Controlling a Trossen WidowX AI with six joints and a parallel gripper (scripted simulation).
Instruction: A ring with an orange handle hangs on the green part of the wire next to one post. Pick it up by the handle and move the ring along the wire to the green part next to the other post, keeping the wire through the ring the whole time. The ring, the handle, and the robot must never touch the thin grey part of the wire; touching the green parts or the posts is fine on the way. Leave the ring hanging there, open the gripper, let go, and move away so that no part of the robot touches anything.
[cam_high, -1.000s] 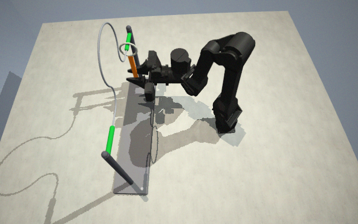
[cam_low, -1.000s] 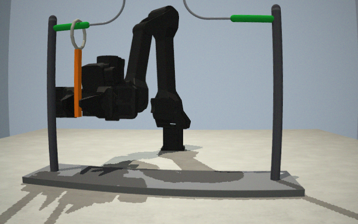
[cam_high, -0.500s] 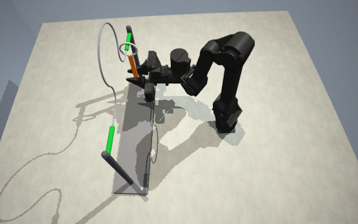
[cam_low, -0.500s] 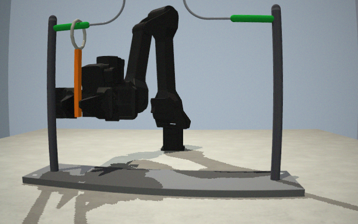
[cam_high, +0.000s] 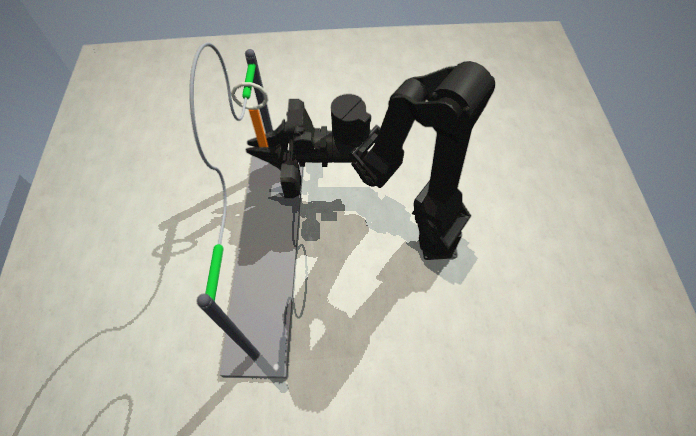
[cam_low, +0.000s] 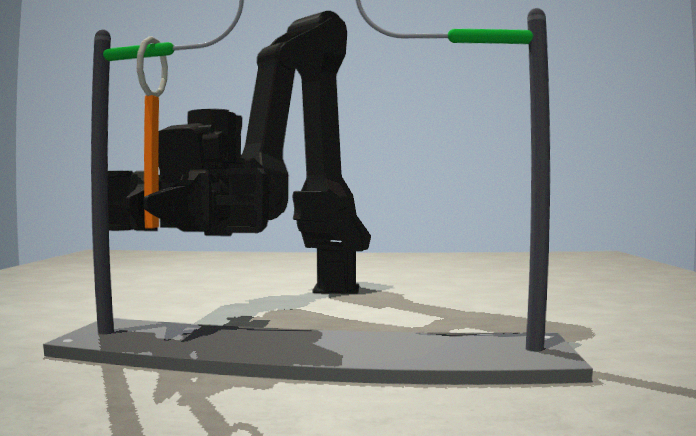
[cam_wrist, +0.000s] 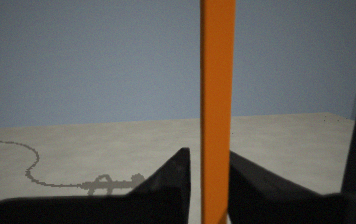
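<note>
Right now the ring with orange handle is 80 mm above my gripper tip and 30 mm behind it.
</note>
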